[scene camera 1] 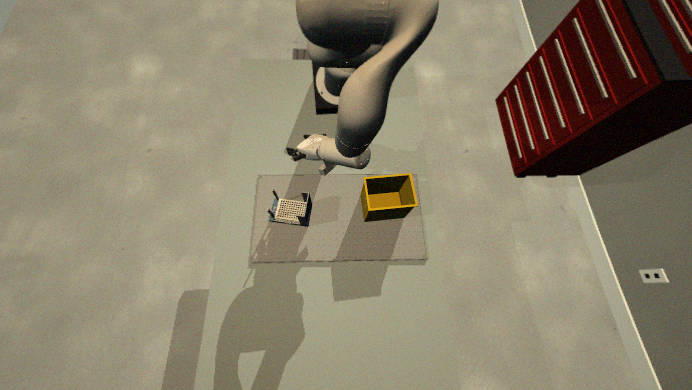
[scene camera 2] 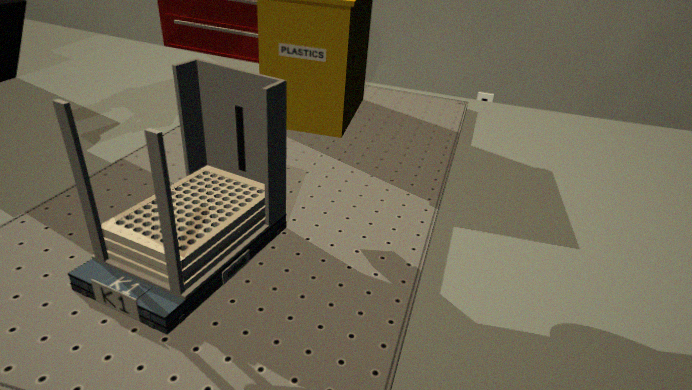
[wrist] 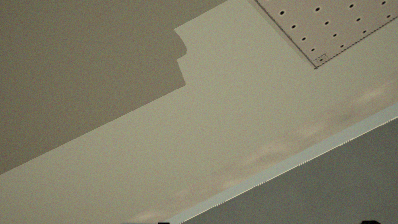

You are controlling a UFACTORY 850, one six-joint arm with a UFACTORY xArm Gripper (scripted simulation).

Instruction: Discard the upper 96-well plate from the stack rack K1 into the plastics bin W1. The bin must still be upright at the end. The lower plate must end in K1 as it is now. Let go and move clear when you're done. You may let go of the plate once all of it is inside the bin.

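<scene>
The scene contains a 96-well plate (scene camera 2: 211,206).
</scene>
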